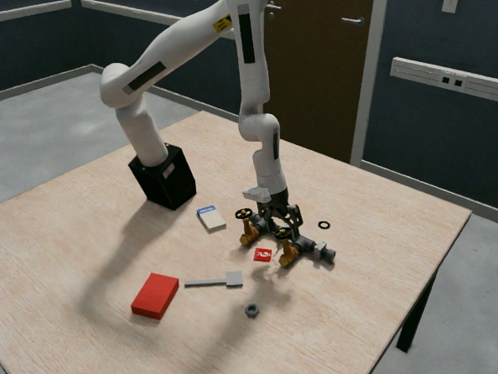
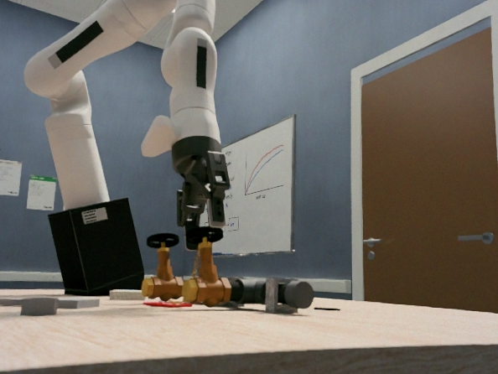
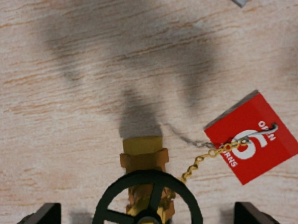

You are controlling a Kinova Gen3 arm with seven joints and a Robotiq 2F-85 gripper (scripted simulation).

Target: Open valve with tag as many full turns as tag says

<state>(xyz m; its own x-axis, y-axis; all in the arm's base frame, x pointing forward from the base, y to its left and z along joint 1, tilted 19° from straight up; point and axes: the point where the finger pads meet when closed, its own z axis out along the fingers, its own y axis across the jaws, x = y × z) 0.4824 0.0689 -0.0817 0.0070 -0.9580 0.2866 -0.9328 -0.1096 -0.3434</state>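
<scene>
Right now my hand is 60 mm past the red tag, 30 mm to the left of it and 100 mm above it. The rest, counted from my hand: red block 130 mm behind, 350 mm to the right, 80 mm below; white card box 290 mm behind, 30 mm to the right, 90 mm below; grey t-shaped tool 60 mm behind, 190 mm to the right, 90 mm below.
</scene>
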